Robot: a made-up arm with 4 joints.
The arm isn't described. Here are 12 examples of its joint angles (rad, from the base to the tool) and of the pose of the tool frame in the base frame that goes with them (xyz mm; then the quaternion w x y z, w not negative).
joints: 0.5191 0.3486 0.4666 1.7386
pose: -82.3 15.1 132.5 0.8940 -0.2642 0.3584 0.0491
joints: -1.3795 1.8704 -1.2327 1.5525
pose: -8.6 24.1 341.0 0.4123 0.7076 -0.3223 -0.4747
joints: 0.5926 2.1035 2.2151 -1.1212
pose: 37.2 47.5 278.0 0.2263 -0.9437 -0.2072 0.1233
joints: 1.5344 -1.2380 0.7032 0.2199
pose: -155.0 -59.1 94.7 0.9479 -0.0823 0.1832 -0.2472
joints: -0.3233 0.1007 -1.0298 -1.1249
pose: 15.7 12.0 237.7 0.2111 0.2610 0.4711 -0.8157
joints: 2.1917 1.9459 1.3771 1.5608
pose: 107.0 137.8 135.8 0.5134 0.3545 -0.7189 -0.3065
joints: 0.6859 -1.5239 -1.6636 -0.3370
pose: 64.2 -234.5 210.6 0.5658 0.2091 0.7964 -0.0431
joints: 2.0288 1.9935 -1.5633 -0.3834
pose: 78.7 -92.2 -88.3 0.4022 0.5303 0.2718 0.6951
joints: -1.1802 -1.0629 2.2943 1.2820
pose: 212.8 -263.9 216.5 0.0594 0.5028 0.6945 0.5112
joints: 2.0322 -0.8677 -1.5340 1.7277
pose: 117.4 -177.5 227.0 0.3506 0.7149 0.5125 -0.3215
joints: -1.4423 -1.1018 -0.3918 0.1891
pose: 112.2 -66.8 9.6 0.6807 0.3296 -0.6502 0.0728
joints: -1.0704 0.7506 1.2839 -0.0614
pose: 99.6 -21.7 -35.9 0.2655 -0.2498 -0.3712 -0.8540
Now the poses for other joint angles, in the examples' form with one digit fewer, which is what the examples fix.
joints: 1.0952 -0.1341 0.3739 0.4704
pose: -99 21 160 0.809 -0.364 0.321 -0.331
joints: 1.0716 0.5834 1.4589 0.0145
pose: -135 -71 196 0.523 -0.844 0.006 -0.121
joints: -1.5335 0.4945 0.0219 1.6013
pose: 69 70 58 0.782 0.074 -0.593 -0.175
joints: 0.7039 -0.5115 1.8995 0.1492
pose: -32 -229 -32 0.650 -0.528 -0.506 -0.207
